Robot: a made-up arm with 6 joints.
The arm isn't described. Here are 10 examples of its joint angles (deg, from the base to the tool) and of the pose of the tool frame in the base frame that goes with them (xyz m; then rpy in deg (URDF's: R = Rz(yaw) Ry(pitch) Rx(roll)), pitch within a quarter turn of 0, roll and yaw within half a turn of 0).
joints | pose
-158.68 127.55 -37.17 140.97 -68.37 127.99 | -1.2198 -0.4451 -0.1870 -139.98 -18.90 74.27
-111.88 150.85 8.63 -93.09 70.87 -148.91 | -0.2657 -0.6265 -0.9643 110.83 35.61 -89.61
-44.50 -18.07 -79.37 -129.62 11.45 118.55 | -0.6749 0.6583 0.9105 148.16 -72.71 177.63
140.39 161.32 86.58 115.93 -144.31 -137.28 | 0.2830 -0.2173 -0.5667 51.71 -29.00 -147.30
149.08 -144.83 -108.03 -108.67 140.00 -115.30 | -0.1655 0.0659 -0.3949 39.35 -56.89 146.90
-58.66 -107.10 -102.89 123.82 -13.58 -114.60 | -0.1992 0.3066 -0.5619 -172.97 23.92 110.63
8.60 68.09 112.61 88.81 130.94 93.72 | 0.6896 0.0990 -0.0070 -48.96 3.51 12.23
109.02 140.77 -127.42 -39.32 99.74 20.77 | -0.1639 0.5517 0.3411 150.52 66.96 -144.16
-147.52 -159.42 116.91 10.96 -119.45 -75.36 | 0.6194 0.4566 0.0355 163.81 -11.78 116.44
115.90 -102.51 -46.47 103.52 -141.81 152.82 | 0.5073 -0.9321 -0.3642 40.75 -9.10 151.37
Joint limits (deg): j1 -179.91..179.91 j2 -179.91..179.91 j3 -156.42..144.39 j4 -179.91..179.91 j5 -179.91..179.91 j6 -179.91..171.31
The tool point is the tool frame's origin. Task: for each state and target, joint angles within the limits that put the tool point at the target. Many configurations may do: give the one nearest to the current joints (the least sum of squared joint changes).
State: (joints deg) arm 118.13 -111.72 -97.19 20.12 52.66 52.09
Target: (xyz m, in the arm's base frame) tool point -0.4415 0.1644 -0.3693
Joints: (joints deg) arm 154.76 -163.85 -110.66 24.47 47.77 54.75
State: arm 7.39 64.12 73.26 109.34 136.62 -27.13
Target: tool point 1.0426 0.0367 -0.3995
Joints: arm 1.39 108.02 34.37 110.46 126.37 -31.77
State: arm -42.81 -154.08 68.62 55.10 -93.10 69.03
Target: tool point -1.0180 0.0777 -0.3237
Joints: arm -9.96 -155.06 73.00 57.34 -94.59 68.76
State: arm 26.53 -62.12 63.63 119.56 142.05 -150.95
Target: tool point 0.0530 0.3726 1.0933
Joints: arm 74.98 -18.03 101.64 119.64 137.35 -147.94
